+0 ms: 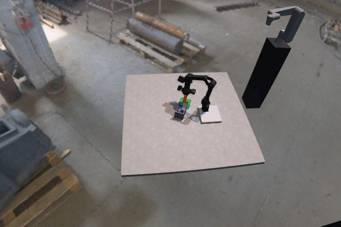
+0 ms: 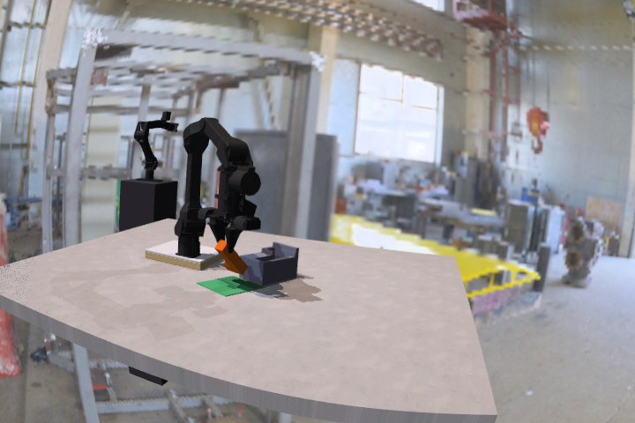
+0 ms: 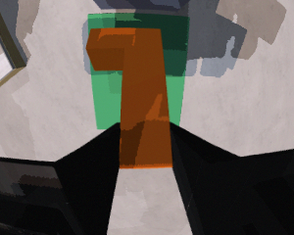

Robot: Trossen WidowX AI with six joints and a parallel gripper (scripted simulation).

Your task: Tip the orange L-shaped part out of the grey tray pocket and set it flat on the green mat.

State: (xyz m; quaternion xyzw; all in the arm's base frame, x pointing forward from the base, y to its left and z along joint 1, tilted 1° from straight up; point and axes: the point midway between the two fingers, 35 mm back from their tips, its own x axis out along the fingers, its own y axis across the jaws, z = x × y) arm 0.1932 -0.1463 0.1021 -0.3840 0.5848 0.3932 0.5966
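My gripper tip is 4 cm to the right of the orange L-shaped part and 3 cm above it. The rest, counted from my gripper tip: green mat: 11 cm below, 2 cm to the left, 1 cm ahead.
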